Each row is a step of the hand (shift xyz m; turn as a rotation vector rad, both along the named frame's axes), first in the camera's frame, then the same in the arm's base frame.
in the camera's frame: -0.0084 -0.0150 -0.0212 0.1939 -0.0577 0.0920
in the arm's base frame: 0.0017 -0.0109 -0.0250 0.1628 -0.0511 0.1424
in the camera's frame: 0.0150 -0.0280 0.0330 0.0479 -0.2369 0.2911
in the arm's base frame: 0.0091 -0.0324 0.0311 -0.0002 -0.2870 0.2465
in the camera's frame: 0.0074 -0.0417 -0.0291 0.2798 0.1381 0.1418
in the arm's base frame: 0.0241 -0.0330 -0.0312 0.1890 0.1382 0.2502
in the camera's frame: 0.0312 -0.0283 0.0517 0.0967 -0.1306 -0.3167
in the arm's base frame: 0.0184 -0.0347 0.0539 0.2142 -0.0441 -0.2809
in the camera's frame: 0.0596 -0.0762 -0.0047 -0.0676 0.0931 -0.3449
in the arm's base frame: 0.0717 -0.0650 0.0036 0.0267 0.1573 -0.3267
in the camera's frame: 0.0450 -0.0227 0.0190 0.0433 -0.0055 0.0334
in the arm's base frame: 0.0403 -0.0204 0.0293 0.0309 -0.0071 0.0449
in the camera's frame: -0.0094 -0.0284 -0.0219 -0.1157 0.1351 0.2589
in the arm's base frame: 0.0036 -0.0238 -0.0282 -0.2147 0.0587 0.2216
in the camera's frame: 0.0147 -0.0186 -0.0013 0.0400 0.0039 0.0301
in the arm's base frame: 0.0177 -0.0158 0.0008 0.0270 0.0023 0.0422
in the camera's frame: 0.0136 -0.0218 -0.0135 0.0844 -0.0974 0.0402
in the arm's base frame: 0.0211 -0.0164 -0.0114 0.0849 -0.0922 0.0502
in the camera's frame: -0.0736 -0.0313 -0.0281 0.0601 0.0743 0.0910
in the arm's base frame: -0.0536 -0.0335 -0.0565 0.0130 0.0595 0.1171
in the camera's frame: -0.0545 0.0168 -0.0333 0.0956 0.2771 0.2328
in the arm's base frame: -0.0436 0.0166 -0.0468 -0.0377 0.2289 0.2937
